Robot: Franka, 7 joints.
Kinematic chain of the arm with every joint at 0, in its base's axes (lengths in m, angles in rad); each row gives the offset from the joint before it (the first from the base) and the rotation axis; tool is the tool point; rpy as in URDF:
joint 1: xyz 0 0 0.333 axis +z
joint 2: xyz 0 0 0 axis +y
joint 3: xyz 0 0 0.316 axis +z
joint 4: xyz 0.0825 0 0 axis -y
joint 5: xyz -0.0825 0 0.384 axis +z
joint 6: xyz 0 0 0 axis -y
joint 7: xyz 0.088 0 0 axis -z
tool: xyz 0 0 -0.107 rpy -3.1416 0 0
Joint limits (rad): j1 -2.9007..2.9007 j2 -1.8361..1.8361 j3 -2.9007..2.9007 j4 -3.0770..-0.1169 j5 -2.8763..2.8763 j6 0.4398..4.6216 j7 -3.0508..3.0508
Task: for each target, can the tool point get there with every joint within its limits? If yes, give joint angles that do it. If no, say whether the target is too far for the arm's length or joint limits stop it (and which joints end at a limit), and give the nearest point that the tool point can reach.
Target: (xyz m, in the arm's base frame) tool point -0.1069 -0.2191 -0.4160
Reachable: no: joint limits stop it (at a limit: joint 2) | nearest point -0.1086 -0.2225 -0.3596 | short by 0.057 m
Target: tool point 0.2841 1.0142 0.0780
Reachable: no: too far | nearest point 0.2249 0.8029 0.1311 | short by 0.226 m
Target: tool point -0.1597 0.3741 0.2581
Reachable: yes | joints 0.6460 -1.4916 1.7451 -2.7857 0.0364 2.9788 -2.1044
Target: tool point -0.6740 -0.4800 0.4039
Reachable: yes | joints 0.0711 -1.2924 -1.8957 -0.9494 2.2785 2.2800 0.6170
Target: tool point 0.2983 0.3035 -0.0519
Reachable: yes | joints 0.3654 1.4857 0.6449 -1.4701 2.2138 4.2090 -2.0265
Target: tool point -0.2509 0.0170 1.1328
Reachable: yes | joints 2.4328 -0.2327 0.4489 -0.8708 0.8551 2.7405 1.7572
